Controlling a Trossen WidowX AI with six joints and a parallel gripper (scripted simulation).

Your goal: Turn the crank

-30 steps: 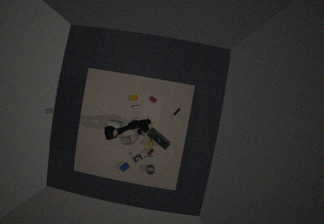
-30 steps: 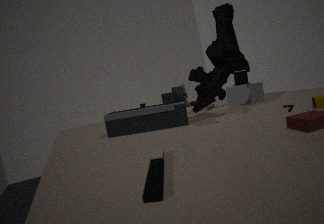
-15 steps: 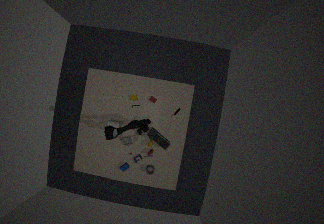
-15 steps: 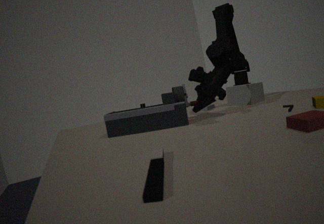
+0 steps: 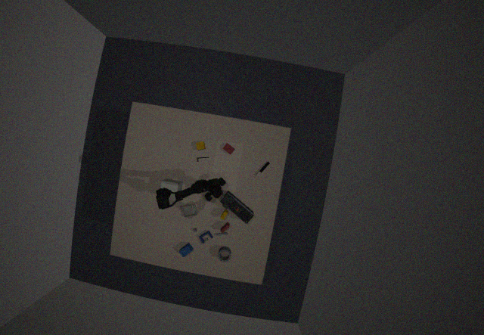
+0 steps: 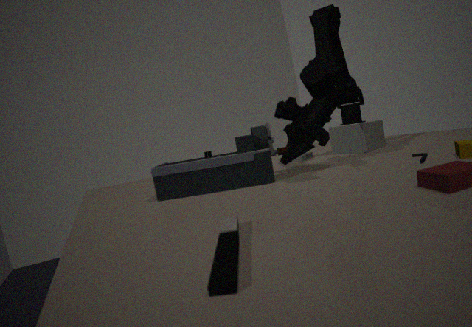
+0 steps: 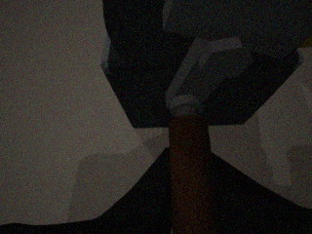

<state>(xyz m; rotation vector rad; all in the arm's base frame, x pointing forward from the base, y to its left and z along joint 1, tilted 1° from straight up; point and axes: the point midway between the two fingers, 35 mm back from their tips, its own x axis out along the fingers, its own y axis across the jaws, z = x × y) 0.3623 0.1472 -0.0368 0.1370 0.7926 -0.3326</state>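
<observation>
Now: gripper tip 30 mm below the brown crank handle, 20 mm past it and 10 mm to the right of it. From my gripper tip the other things lie so: red pointer: 150 mm ahead, 60 mm to the right, 50 mm above; then grey plate: 230 mm to the right, 190 mm behind, 30 mm below; then blue piece: 540 mm to the right, 110 mm behind, 10 mm below.
</observation>
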